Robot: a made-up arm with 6 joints. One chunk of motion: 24 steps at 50 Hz.
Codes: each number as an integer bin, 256 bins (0 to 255) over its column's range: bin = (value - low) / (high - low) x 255, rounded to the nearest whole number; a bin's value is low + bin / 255 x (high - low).
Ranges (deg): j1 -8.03..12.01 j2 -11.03..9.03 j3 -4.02..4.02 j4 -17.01..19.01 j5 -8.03..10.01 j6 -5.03..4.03
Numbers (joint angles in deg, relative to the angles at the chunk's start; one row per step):
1: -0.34 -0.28 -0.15 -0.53 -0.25 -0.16
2: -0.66 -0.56 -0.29 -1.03 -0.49 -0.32
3: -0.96 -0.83 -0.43 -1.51 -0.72 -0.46
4: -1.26 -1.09 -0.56 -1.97 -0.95 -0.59
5: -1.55 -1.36 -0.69 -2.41 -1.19 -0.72
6: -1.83 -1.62 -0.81 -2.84 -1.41 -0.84
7: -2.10 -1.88 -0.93 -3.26 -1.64 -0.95
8: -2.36 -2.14 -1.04 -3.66 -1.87 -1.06
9: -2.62 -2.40 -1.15 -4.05 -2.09 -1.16
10: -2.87 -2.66 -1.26 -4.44 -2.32 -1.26
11: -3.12 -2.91 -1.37 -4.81 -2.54 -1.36
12: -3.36 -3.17 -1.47 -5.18 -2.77 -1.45
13: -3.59 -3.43 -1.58 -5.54 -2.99 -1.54
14: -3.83 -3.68 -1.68 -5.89 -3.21 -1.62
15: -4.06 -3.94 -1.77 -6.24 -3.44 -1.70
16: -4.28 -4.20 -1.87 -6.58 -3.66 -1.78
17: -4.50 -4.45 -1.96 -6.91 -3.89 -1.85
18: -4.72 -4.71 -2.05 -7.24 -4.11 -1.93
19: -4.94 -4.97 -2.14 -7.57 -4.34 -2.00
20: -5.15 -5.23 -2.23 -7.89 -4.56 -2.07
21: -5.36 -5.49 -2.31 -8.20 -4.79 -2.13
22: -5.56 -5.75 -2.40 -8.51 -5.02 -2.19
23: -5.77 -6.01 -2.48 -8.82 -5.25 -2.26
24: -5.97 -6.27 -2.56 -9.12 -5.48 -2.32
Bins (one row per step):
1: 98 137 123 117 110 137
2: 94 133 118 113 107 133
3: 90 130 114 110 103 129
4: 86 126 110 106 100 125
5: 82 123 106 103 97 121
6: 79 120 102 100 94 118
7: 75 116 98 97 90 115
8: 72 113 95 95 87 112
9: 69 110 91 92 84 109
10: 66 106 88 89 81 106
11: 62 103 84 86 78 103
12: 59 100 81 84 74 101
13: 56 97 77 81 71 98
14: 53 93 74 79 68 96
15: 51 90 71 76 65 94
16: 48 87 68 74 62 91
17: 45 84 65 72 59 90
18: 42 80 62 69 55 87
19: 39 77 60 67 52 85
20: 37 74 57 65 49 83
21: 34 70 54 62 46 82
22: 31 67 51 60 43 80
23: 29 64 49 58 39 78
24: 26 61 46 56 36 76

